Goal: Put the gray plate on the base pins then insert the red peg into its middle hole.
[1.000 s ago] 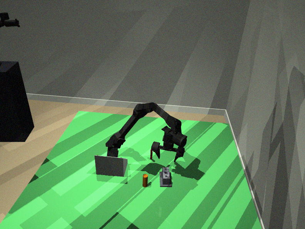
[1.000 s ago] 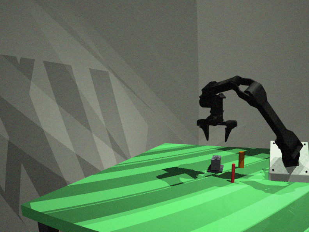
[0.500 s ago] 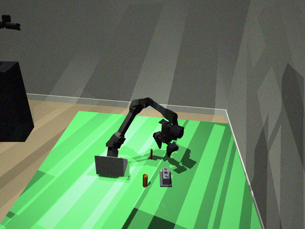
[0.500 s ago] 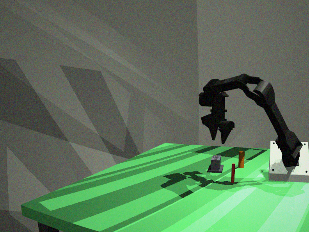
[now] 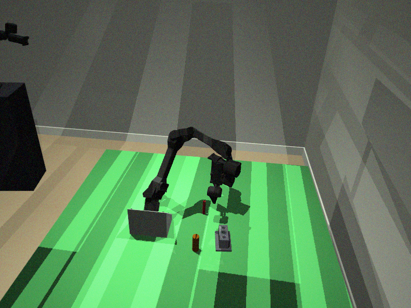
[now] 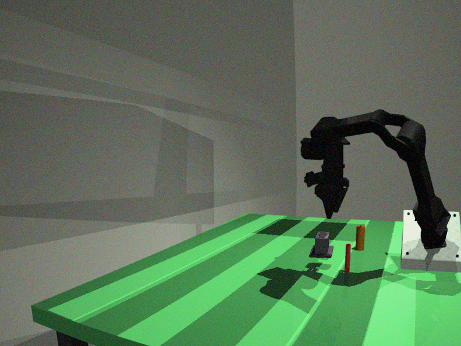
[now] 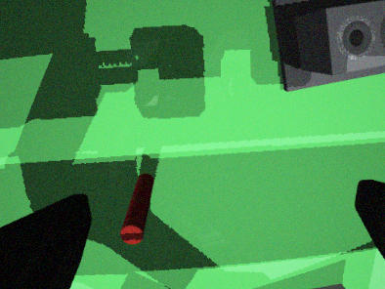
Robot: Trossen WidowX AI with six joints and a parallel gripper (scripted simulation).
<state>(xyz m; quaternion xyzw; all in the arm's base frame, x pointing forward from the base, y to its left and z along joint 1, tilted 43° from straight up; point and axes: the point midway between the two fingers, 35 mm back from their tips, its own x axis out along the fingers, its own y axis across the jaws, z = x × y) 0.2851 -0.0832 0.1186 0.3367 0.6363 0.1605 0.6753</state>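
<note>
Right now the red peg is 110 mm below my gripper tip, 60 mm to the left of it and 50 mm behind it. Round my gripper tip: gray base 140 mm below, 130 mm to the right, 30 mm ahead; then orange cylinder 180 mm to the right, 110 mm below, 100 mm behind; then gray plate 130 mm to the right, 100 mm below, 30 mm ahead.
</note>
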